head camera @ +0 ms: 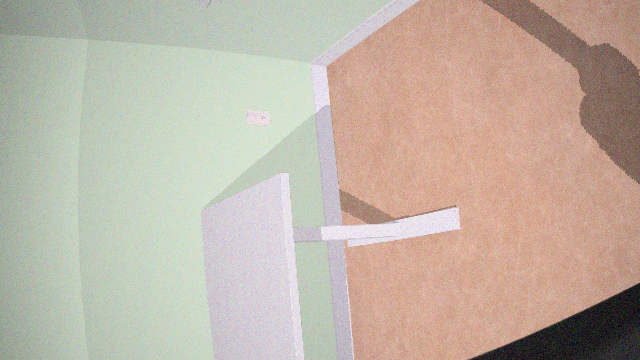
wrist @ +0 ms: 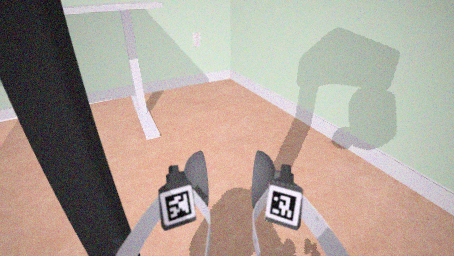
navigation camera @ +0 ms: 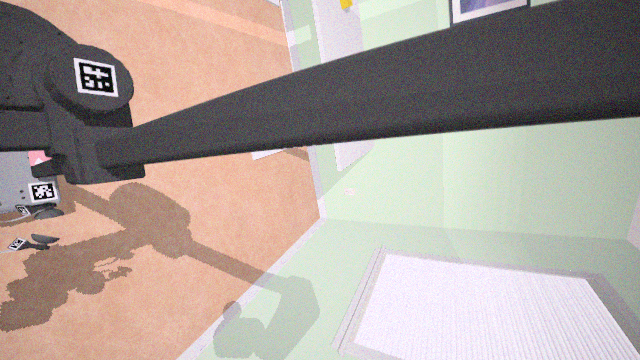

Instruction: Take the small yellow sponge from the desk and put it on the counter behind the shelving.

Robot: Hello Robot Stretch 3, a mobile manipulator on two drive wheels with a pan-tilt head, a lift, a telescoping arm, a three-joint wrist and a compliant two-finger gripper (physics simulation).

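Places are measured from the robot's base along level axes (x ahead, y left, z up), in metres.
Pixels of known places: gripper, fingertip midpoint: (wrist: 229, 169) (navigation camera: 60, 225).
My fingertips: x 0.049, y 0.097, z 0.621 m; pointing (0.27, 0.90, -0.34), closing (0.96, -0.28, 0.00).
Behind a point stands the place of what it marks.
A small yellow thing (navigation camera: 346, 4) {x -0.954, y 1.392, z 0.755 m}, likely the sponge, is cut off by the top edge of the navigation view. It lies on the white desk (head camera: 250, 280) {x -0.261, y 1.418, z 0.720 m} (navigation camera: 340, 35) {x -0.751, y 1.339, z 0.720 m} (wrist: 112, 8) {x -0.149, y 1.164, z 0.706 m}, beyond the robot's mast. My gripper (wrist: 229, 169) {x 0.049, y 0.097, z 0.621 m} (navigation camera: 48, 226) {x 0.049, y 0.097, z 0.621 m} is open, with nothing between its fingertips. It hangs over the orange-brown floor, well apart from the desk. In the wrist view the desk's edge and leg stand at the upper left. The counter and the shelving do not show in the current views.
The desk's white leg and foot (head camera: 425, 223) (wrist: 145, 117) stand on the floor by the green wall (head camera: 150, 125) {x 0.302, y 2.075, z 0.929 m} (navigation camera: 400, 200) {x 0.450, y 2.103, z 0.895 m} (wrist: 340, 20) {x 0.913, y 1.001, z 0.638 m}. The dark mast (navigation camera: 350, 95) {x -0.068, y 0.116, z 1.213 m} (wrist: 65, 125) {x -0.058, y 0.116, z 0.667 m} crosses two views. A framed picture (navigation camera: 492, 6) {x -0.893, y 1.828, z 1.579 m} and a white blind (navigation camera: 465, 305) {x 0.850, y 1.312, z 1.370 m} are on the walls.
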